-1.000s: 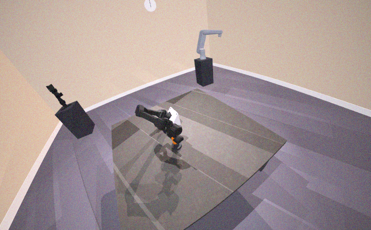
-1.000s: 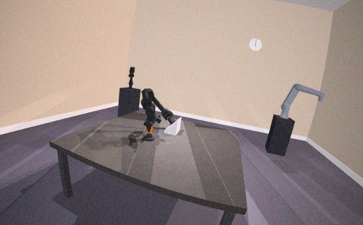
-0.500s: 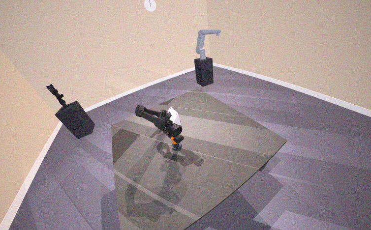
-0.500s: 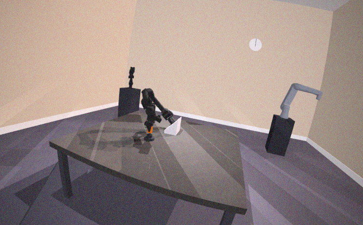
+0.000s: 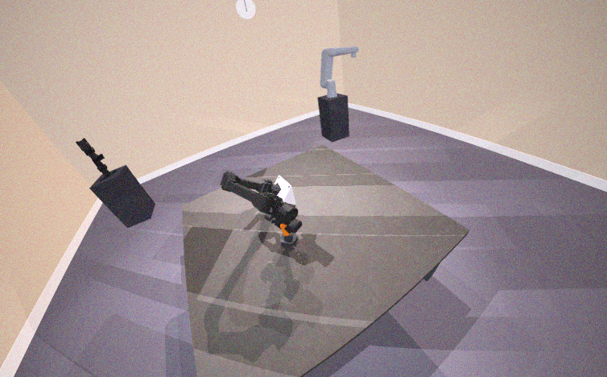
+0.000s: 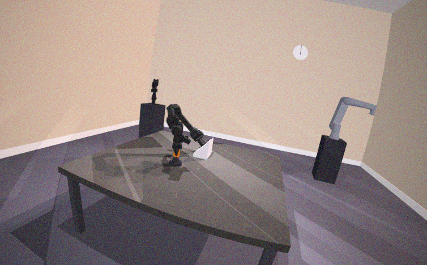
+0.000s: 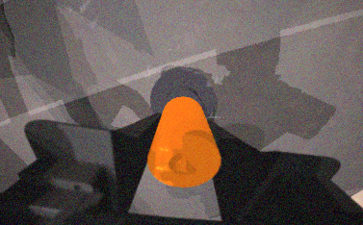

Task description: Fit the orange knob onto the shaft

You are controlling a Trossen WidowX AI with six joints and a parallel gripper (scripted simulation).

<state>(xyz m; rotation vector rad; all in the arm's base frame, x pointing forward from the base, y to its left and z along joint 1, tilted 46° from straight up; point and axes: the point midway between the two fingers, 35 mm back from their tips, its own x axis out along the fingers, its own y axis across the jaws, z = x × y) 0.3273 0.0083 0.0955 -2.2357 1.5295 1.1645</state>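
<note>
Now: the orange knob 20 mm above my gripper tip. Round my gripper tip: round pedestal 40 mm below.
</note>
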